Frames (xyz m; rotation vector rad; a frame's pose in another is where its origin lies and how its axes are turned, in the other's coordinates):
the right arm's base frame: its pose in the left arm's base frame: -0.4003 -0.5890 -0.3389 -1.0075 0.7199 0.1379
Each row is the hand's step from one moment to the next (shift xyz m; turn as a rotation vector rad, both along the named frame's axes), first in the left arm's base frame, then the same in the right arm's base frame.
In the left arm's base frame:
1: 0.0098 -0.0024 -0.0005 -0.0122 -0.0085 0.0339
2: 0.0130 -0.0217 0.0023 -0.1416 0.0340 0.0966
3: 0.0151 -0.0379 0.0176 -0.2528 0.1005 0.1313
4: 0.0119 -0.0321 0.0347 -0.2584 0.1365 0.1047
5: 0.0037 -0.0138 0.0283 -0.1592 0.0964 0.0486
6: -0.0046 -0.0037 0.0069 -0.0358 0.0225 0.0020
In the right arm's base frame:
1: 0.0083 -0.0051 0.0027 -0.0281 -0.0240 -0.0017
2: 0.0132 -0.0190 -0.0105 -0.1743 0.0087 -0.0097
3: 0.0089 -0.0398 -0.0176 -0.2946 0.0669 0.0014
4: -0.0052 -0.0477 -0.0088 -0.2903 0.1082 0.0191
5: -0.0115 -0.0296 -0.0001 -0.1718 0.0849 0.0165
6: -0.0069 -0.0051 -0.0030 -0.0334 0.0260 0.0015

